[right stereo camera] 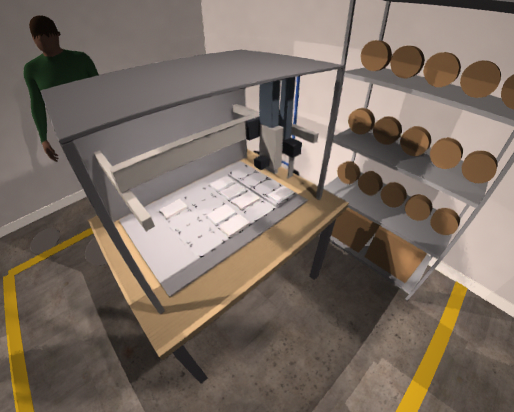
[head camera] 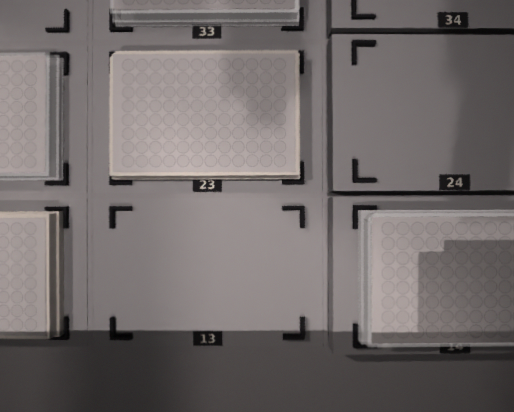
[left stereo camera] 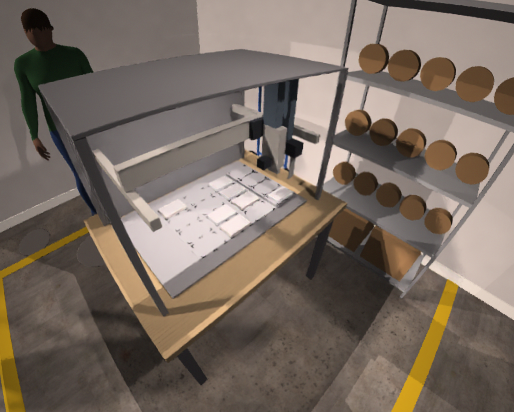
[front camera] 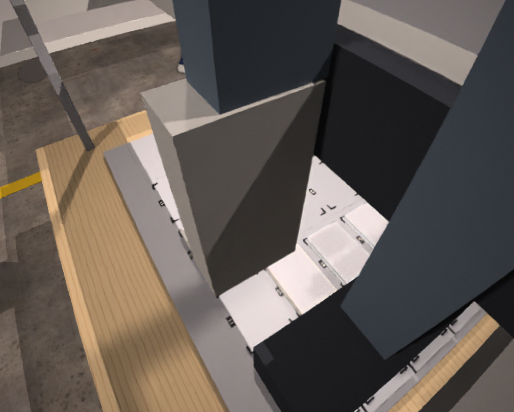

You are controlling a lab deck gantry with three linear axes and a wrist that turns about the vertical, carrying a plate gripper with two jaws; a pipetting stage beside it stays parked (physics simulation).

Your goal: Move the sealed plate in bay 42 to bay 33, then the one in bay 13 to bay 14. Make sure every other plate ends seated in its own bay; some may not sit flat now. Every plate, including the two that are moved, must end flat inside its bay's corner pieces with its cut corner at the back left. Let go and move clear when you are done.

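Pixels of known places: gripper, fingertip midpoint: (right stereo camera: 282, 173) (left stereo camera: 282, 173); robot's base at its link origin: (right stereo camera: 201, 256) (left stereo camera: 203, 257) (front camera: 153, 185).
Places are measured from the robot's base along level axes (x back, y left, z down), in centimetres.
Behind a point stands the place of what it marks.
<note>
In the head view, bay 13 (head camera: 207, 270) @(x -39.2, y 4.4, z 0.0 cm) is bare. A clear-edged sealed plate (head camera: 440, 280) @(x -53.9, y 4.3, z -2.9 cm) (left stereo camera: 281, 195) @(x -54.5, y 2.7, z -2.9 cm) (right stereo camera: 280, 195) @(x -53.9, y 3.1, z -2.9 cm) is in bay 14, inside the corner pieces that show, with its cut corner at the back left; its right end is outside the head view. A clear-edged plate (head camera: 205, 15) @(x -39.3, y 21.6, z -1.1 cm) (front camera: 340, 250) @(x -39.3, y 25.5, z -1.4 cm), partly in the head view, is in bay 33. A cream-edged plate (head camera: 205, 112) @(x -39.3, y 15.0, z -1.4 cm) (front camera: 305, 280) @(x -40.5, y 15.4, z -1.4 cm) lies in bay 23, cut corner back left. My gripper's jaws do not show in the head view and cannot be made out in the others, so their opening is unclear.
Plates (head camera: 25, 115) @(x -27.4, y 14.9, z -1.4 cm) (head camera: 25, 275) @(x -27.4, y 4.4, z -1.4 cm) stand in bays 22 and 12, partly in the head view. Bay 24 (head camera: 400, 110) @(x -52.1, y 15.1, z -1.5 cm) holds no plate. A lone plate (left stereo camera: 172, 208) @(x -6.2, y 35.9, z -1.5 cm) (right stereo camera: 173, 208) @(x -6.2, y 35.8, z -1.4 cm) lies at the deck's left. A dark column and black block (front camera: 320, 370) @(x -55.9, y -1.1, z -35.5 cm) hide part of the front view, beside a beige housing (front camera: 240, 190) @(x -45.4, y 0.0, z -40.7 cm).
</note>
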